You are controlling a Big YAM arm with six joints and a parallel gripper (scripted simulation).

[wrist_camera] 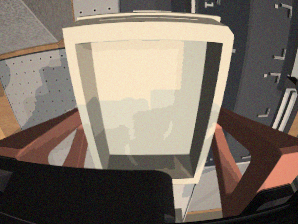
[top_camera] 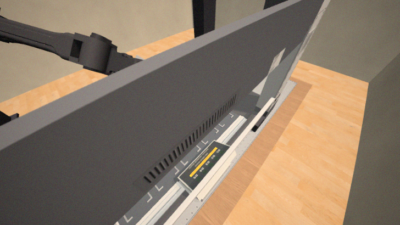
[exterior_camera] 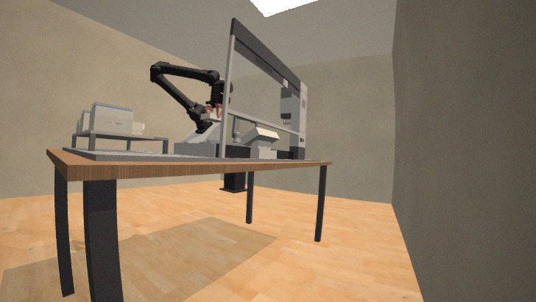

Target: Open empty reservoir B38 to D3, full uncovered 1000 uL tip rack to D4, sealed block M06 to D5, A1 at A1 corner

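Now: hand 220 mm above the rg label and 30 mm to the right of it. Round my hand: shelf label 330 mm to the right, 220 mm below, 90 mm behind; regrip nest rg 220 mm below, 30 mm to the left; cream one-well reservoir 10 mm below.
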